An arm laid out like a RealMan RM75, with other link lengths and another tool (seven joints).
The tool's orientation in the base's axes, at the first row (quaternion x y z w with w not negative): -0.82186 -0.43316 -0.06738 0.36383
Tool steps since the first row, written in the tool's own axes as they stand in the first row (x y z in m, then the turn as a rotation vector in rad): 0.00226 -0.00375 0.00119 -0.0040 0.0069 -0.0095; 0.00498 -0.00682 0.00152 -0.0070 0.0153 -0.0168; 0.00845 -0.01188 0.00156 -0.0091 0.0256 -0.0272; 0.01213 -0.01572 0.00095 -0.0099 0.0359 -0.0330; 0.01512 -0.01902 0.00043 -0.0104 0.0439 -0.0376; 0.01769 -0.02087 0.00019 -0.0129 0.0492 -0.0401; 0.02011 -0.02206 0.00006 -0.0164 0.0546 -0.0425; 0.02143 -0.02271 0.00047 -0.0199 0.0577 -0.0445; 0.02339 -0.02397 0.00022 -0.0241 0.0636 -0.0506; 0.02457 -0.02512 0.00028 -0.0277 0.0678 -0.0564
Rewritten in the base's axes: -0.00171 0.00363 0.00212 0.0047 -0.0114 0.0015; -0.00243 0.00675 0.00470 0.0108 -0.0212 0.0010; -0.00416 0.01090 0.00888 0.0194 -0.0331 0.0021; -0.00469 0.01432 0.01296 0.0280 -0.0411 0.0004; -0.00525 0.01715 0.01639 0.0347 -0.0474 -0.0008; -0.00503 0.01937 0.01866 0.0377 -0.0526 -0.0029; -0.00442 0.02131 0.02043 0.0401 -0.0584 -0.0056; -0.00419 0.02269 0.02104 0.0408 -0.0632 -0.0073; -0.00389 0.02428 0.02274 0.0439 -0.0721 -0.0078; -0.00405 0.02552 0.02382 0.0461 -0.0798 -0.0074
